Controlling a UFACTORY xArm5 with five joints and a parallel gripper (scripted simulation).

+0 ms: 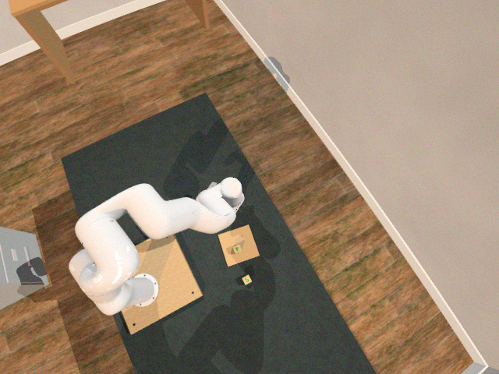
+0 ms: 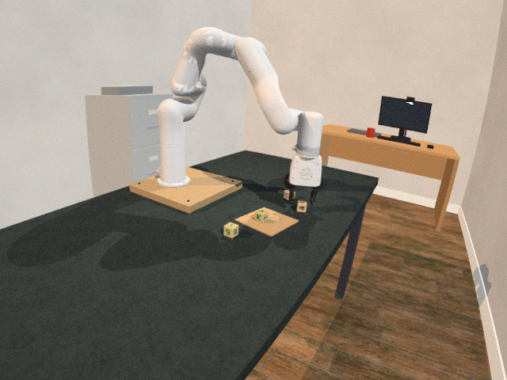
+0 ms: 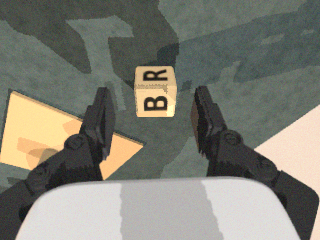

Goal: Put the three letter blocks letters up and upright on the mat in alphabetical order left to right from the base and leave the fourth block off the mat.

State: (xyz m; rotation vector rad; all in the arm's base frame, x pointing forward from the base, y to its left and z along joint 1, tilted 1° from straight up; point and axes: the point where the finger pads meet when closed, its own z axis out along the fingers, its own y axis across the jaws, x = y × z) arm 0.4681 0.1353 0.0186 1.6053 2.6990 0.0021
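My hand is 14 cm to the left of the tan mat, 5 cm past it and 4 cm above it. Also, from my hand: green-lettered block 29 cm to the right, 8 cm behind, 3 cm below.
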